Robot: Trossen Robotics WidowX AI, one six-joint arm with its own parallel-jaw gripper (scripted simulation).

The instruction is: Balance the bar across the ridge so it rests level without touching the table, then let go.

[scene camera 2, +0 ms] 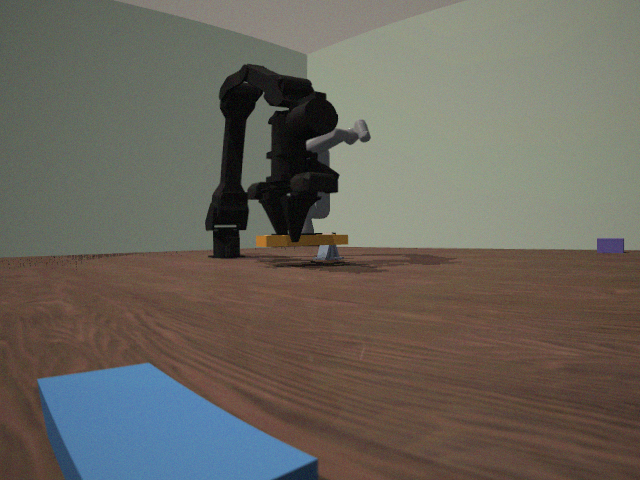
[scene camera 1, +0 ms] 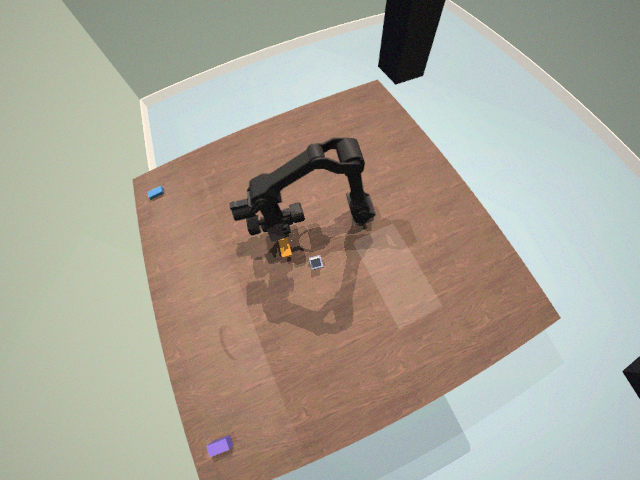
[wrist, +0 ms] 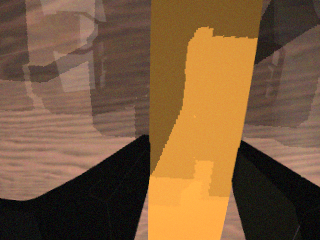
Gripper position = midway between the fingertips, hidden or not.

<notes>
The gripper (scene camera 2: 289, 241) carries an orange bar (scene camera 2: 275, 240). Also in view: a blue block (scene camera 2: 134, 415).
The orange bar is seen too in the wrist view (wrist: 201, 65). The gripper is seen too in scene camera 1 (scene camera 1: 280, 228) and in the wrist view (wrist: 191, 147). The wrist view misses the blue block: it is out of frame.
</notes>
